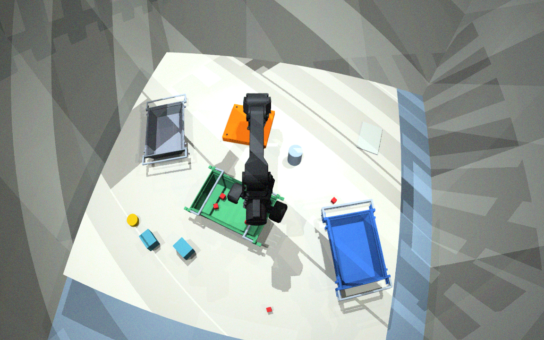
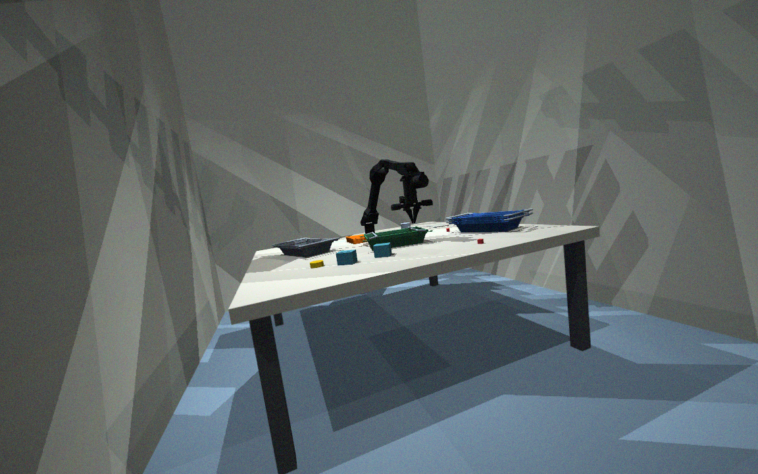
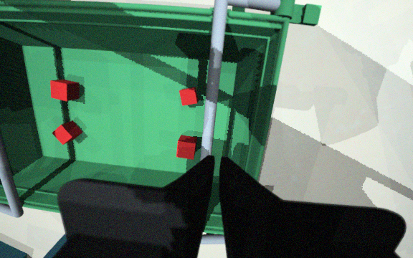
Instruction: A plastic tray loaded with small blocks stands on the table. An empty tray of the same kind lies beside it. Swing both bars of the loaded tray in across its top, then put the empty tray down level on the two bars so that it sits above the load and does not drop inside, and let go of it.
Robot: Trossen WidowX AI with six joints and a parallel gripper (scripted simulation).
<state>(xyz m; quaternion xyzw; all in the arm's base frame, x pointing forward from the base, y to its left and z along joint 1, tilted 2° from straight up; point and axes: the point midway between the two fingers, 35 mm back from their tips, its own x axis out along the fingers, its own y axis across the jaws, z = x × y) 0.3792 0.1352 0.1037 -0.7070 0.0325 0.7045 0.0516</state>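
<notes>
Right now my gripper tip is 23 cm past the grey tray, 51 cm to the left of it and 4 cm above it. From my gripper tip the other things lie so: white sheet 51 cm behind, 34 cm to the left, 8 cm below; then pale cylinder 29 cm behind, 5 cm to the left, 5 cm below; then yellow disc 18 cm ahead, 47 cm to the right, 8 cm below.
</notes>
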